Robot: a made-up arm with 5 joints.
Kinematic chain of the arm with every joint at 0, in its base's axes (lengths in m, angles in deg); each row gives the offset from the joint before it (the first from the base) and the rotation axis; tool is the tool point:
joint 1: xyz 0 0 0.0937 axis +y
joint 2: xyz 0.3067 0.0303 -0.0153 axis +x
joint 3: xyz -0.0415 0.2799 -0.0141 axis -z
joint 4: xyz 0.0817 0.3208 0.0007 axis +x
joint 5: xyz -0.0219 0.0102 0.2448 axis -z
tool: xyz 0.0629 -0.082 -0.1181
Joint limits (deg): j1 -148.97..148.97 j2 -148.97..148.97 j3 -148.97..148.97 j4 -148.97..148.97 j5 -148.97..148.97
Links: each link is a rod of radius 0.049 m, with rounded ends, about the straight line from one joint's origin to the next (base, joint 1, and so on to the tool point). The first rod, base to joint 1, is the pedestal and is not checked.
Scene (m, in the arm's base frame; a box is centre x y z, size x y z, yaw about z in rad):
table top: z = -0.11
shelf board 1: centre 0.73 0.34 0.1 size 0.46 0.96 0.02 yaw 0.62
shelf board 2: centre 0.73 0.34 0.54 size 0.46 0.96 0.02 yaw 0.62
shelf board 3: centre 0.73 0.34 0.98 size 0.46 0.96 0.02 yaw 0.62
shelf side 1: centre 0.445 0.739 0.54 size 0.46 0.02 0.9 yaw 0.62
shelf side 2: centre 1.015 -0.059 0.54 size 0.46 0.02 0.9 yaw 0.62
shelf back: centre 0.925 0.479 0.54 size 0.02 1 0.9 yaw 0.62
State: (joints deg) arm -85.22 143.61 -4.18 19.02 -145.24
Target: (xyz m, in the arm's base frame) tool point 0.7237 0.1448 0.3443
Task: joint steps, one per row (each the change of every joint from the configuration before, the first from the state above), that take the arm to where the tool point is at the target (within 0.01 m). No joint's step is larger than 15 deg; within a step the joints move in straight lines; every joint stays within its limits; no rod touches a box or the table.
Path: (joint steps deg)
1: 4.25 -8.19 14.13 -6.89 2.21
2: 4.26 -8.19 14.12 -6.88 2.22
3: 4.25 -8.18 14.13 -6.89 2.21
4: 4.26 -8.19 14.12 -6.89 2.21
5: 4.25 -8.19 14.13 -6.88 2.21
6: 4.26 -8.19 14.12 -6.89 2.22
7: 4.25 -8.18 14.13 -6.89 2.21
8: 4.26 -8.19 14.12 -6.88 2.21
9: 4.25 -8.19 14.13 -6.89 2.21
10: 4.25 -8.19 14.12 -6.89 2.22
11: 8.74 1.74 -11.50 -2.42 -2.85
12: 8.74 1.74 -11.50 -2.42 -2.84
13: 8.74 1.74 -11.51 -2.42 -2.84
14: 8.74 1.73 -11.50 -2.43 -2.84

